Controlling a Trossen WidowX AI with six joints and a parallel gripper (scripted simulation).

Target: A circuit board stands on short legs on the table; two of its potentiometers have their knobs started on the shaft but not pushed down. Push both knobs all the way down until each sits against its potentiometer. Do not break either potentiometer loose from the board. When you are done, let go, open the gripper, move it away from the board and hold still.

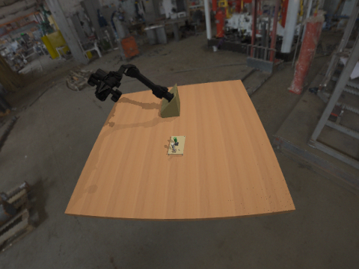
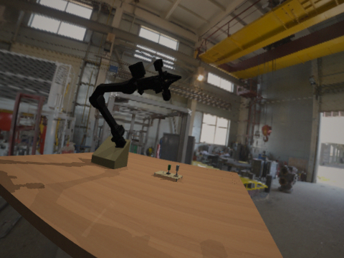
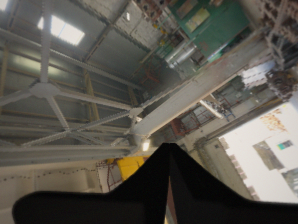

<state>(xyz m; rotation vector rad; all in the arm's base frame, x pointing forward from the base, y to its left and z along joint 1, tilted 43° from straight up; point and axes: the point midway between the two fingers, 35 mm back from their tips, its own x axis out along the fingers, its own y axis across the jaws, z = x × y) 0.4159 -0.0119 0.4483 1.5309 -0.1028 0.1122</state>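
Right now the grey knob is 450 mm below my gripper tip, 280 mm to the left of it and 10 mm ahead of it.
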